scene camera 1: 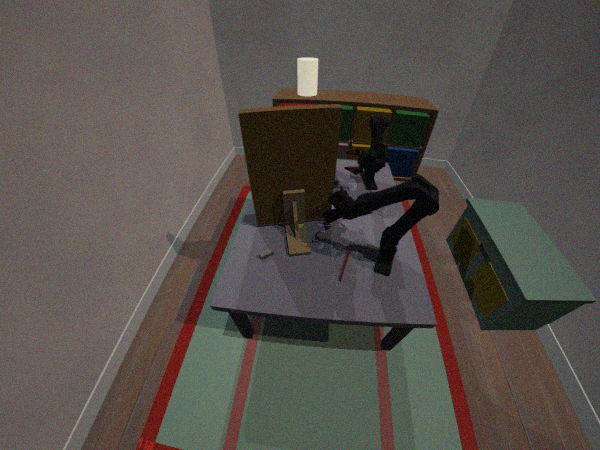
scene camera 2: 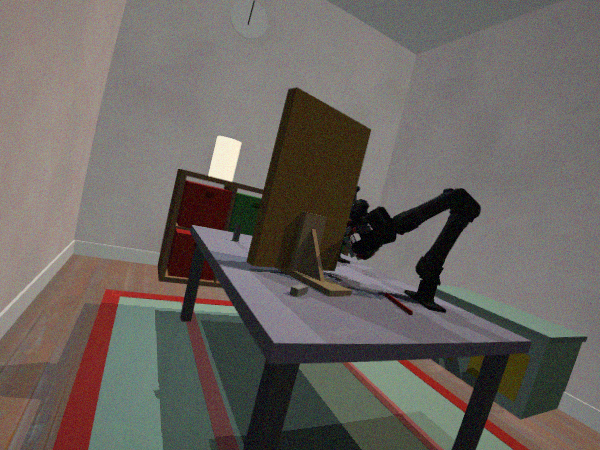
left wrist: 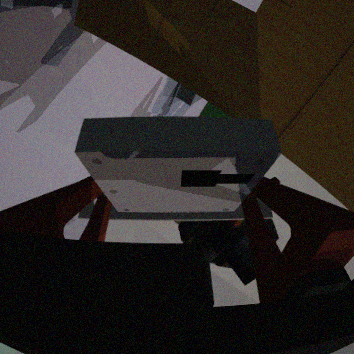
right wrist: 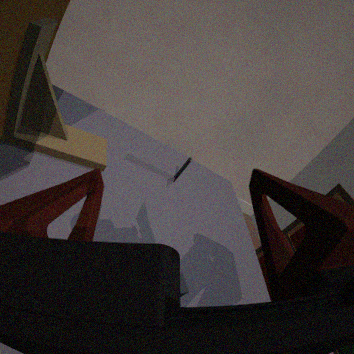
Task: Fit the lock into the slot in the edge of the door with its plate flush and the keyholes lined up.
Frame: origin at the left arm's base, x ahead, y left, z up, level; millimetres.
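Where they show: left gripper, fingertip midpoint: (scene camera 2: 350, 245) (left wrist: 176, 176); right gripper, fingertip midpoint: (scene camera 1: 344, 159) (left wrist: 267, 175) (right wrist: 176, 176); left arm's base, link origin: (scene camera 1: 385, 257) (scene camera 2: 423, 301); right arm's base, link origin: (scene camera 1: 368, 180).
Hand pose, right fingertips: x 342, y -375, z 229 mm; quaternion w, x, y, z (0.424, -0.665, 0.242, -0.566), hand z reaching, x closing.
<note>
Each offset is from my right fingertips to the centre of the thing. "*": to the spot under its first point. Level surfaces: height alone.
The grey lock @[dy +237, dx -61, dz -98 mm] (left wrist: 150, 175), a box with a black keyhole cutout, is held between the fingers of my left gripper (left wrist: 176, 176) in the left wrist view. The brown door @[dy +330, dx +153, dz +71 mm] (scene camera 1: 295, 155) (scene camera 2: 320, 170) (left wrist: 310, 75) (right wrist: 20, 12) stands upright on the table; in the left wrist view it lies beyond the lock, which shows outside the door. The slot and the door's keyhole cannot be made out. In scene camera 2 my left gripper is by the door's right side, partly hidden. My right gripper (scene camera 1: 351, 161) (right wrist: 176, 176) is open and empty, beyond the door in scene camera 1.
A wooden support @[* dy +492, dx +51, dz -211 mm] (scene camera 1: 298, 246) (scene camera 2: 325, 286) braces the door on the table @[dz -229 mm] (scene camera 1: 325, 302) (scene camera 2: 400, 332). A small grey block @[dy +588, dx +168, dz -218 mm] (scene camera 1: 265, 254) (scene camera 2: 299, 290) lies nearby. A red rod @[dy +492, dx -178, dz -223 mm] (scene camera 1: 344, 266) (scene camera 2: 398, 303) lies near the left arm's base. A small dark upright piece @[dy -32, dx +391, dz -191 mm] (scene camera 2: 236, 233) (right wrist: 182, 170) stands farther off.
</note>
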